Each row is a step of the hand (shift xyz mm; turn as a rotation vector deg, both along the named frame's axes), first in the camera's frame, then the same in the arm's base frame.
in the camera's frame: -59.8 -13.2 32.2 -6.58 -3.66 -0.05
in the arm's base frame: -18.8 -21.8 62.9 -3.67 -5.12 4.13
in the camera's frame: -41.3 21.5 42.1 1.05 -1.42 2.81
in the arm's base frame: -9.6 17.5 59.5 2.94 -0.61 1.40
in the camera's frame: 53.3 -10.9 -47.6 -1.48 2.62 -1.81
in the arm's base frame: 11.6 -5.4 -71.1 -2.98 1.83 -0.33
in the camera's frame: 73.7 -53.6 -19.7 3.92 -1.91 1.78
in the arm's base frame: 56.5 -36.4 -64.6 4.50 -0.55 -1.26
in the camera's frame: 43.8 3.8 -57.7 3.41 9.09 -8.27
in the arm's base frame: -5.9 4.5 -72.2 -5.46 8.10 -8.20
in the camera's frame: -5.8 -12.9 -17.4 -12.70 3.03 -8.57
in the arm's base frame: -11.3 -16.7 -9.8 -15.41 -1.70 1.86
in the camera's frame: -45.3 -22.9 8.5 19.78 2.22 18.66
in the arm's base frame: -20.4 -31.5 35.2 25.28 10.18 1.35
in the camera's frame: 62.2 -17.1 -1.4 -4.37 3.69 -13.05
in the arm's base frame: 48.9 -1.2 -42.1 -12.44 0.21 -6.94
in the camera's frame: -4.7 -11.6 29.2 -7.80 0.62 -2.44
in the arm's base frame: 18.4 -7.2 24.8 -7.32 -1.75 3.24
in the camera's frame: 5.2 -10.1 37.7 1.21 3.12 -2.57
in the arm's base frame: 30.4 -1.9 24.9 -1.68 2.83 -2.64
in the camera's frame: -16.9 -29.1 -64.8 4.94 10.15 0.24
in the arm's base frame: -44.2 -43.0 -39.1 0.67 10.94 -2.71
